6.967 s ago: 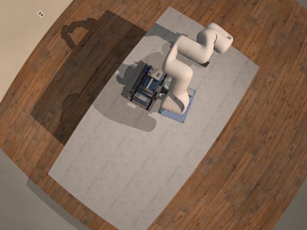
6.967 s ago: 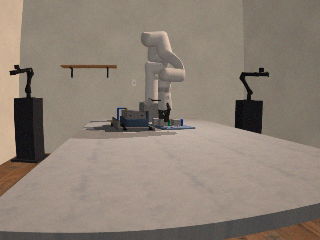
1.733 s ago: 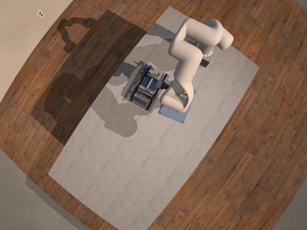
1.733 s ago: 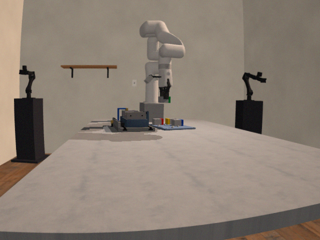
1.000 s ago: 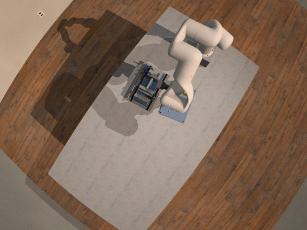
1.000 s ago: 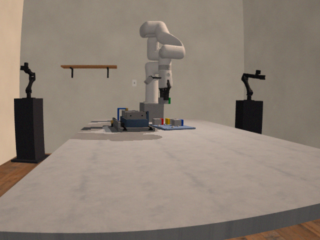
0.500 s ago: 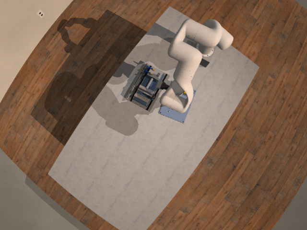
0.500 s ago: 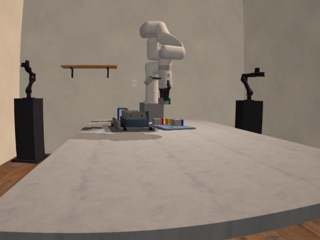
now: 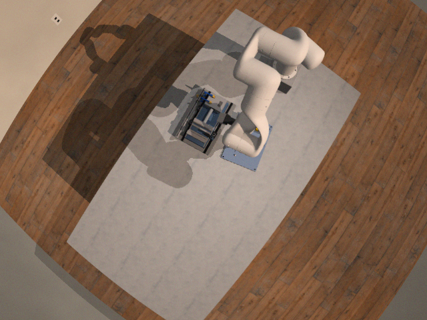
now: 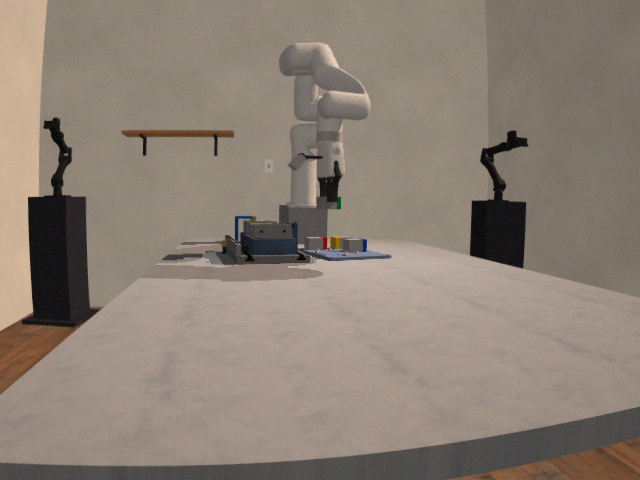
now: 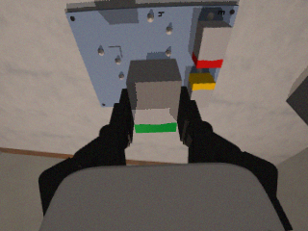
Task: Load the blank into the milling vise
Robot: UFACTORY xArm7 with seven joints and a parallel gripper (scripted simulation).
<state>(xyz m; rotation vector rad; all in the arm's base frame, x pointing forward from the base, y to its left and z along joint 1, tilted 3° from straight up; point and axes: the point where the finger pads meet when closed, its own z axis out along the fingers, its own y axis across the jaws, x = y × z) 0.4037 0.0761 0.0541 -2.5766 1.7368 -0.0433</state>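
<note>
Now: the green-ended blank 20 mm below my hand. Also, from my hand: blue infeed plate (170 mm below, 40 mm to the left, 20 mm behind); red-ended blank (150 mm below, 80 mm behind, 30 mm to the right); blue-ended blank (150 mm below, 80 mm to the left, 30 mm behind).
</note>
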